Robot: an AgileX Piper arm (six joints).
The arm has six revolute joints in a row. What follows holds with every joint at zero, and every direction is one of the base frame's. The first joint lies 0.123 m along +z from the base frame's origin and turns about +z. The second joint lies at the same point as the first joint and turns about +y. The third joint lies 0.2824 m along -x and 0.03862 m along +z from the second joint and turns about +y. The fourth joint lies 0.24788 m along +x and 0.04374 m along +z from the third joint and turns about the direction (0.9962, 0, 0.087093). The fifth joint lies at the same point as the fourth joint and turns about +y. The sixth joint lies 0.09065 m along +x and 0.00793 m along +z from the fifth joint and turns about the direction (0.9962, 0, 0.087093). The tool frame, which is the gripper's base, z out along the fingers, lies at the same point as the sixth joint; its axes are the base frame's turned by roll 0, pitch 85.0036 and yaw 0 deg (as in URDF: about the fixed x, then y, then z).
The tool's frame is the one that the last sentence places.
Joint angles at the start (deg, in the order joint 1, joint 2, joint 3, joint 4, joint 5, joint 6): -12.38, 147.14, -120.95, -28.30, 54.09, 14.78
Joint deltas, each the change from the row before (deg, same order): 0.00, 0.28, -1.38, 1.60, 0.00, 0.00; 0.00, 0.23, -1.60, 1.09, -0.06, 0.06; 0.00, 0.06, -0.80, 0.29, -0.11, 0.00; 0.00, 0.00, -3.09, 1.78, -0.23, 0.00; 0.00, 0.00, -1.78, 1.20, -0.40, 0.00; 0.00, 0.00, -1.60, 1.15, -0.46, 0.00; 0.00, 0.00, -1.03, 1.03, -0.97, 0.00
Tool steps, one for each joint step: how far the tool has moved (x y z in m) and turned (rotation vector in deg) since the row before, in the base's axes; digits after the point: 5 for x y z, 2 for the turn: 0.00341, 0.00112, 0.00302, 1.23, -1.40, -0.56; 0.00396, 0.00044, 0.00491, 0.72, -1.64, -0.39; 0.00205, -0.00006, 0.00317, 0.10, -0.88, -0.05; 0.00734, 0.00061, 0.01426, 0.99, -3.59, -0.41; 0.00433, 0.00064, 0.00848, 0.71, -2.36, -0.14; 0.00385, 0.00071, 0.00781, 0.70, -2.23, -0.08; 0.00339, 0.00084, 0.00543, 0.64, -2.12, 0.14
